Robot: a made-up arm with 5 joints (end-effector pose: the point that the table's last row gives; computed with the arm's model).
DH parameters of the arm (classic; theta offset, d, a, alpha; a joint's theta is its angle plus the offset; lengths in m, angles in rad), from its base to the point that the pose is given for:
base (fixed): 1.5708 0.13 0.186 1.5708
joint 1: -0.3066 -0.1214 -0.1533 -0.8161
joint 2: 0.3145 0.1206 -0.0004 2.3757
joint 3: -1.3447 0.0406 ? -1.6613
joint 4: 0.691 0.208 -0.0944 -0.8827
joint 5: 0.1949 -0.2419 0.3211 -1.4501
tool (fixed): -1.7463 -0.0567 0 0
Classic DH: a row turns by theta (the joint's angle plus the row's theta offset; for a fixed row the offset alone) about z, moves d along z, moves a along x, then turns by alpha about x.
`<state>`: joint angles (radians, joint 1 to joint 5).
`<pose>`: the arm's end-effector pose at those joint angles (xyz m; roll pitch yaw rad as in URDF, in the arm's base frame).
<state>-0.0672 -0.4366 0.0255 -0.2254 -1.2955</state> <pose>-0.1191 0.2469 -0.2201 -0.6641 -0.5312 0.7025</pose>
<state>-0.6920 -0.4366 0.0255 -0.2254 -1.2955</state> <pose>-0.1191 0.0305 -0.1896 -1.1286 -0.0851 0.8494</pose>
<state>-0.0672 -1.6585 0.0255 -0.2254 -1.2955</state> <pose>0.0116 -0.1885 -0.1814 -1.6413 -0.4112 0.2902</pose>
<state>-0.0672 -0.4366 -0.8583 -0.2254 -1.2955</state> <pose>-0.3748 0.0671 -0.1336 -0.3093 -0.3271 1.3553</pose>
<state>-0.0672 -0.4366 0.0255 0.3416 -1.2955</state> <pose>-0.2750 0.3484 -0.1061 -0.2239 -0.1875 0.3503</pose>
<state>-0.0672 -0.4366 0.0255 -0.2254 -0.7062</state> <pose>-0.2551 0.2551 -0.0887 -0.1012 -0.4117 0.7332</pose>
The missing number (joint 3, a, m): 0.0258
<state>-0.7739 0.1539 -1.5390 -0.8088 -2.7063</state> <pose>-0.2613 0.2898 -0.1352 -1.3567 -0.9387 2.1694</pose>
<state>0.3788 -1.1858 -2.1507 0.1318 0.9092</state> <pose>0.0833 -0.1130 0.2599 2.5507 -0.2490 2.1304</pose>
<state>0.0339 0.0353 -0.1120 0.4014 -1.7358</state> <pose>-0.4001 0.3308 -0.0664 -0.1632 -0.3018 0.6527</pose>
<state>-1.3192 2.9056 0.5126 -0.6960 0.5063</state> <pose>-0.1593 0.0726 0.3777 2.9360 -0.4724 0.6756</pose>
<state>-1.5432 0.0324 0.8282 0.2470 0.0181</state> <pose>-0.2299 0.3466 0.0052 -0.2227 0.0625 0.3235</pose>
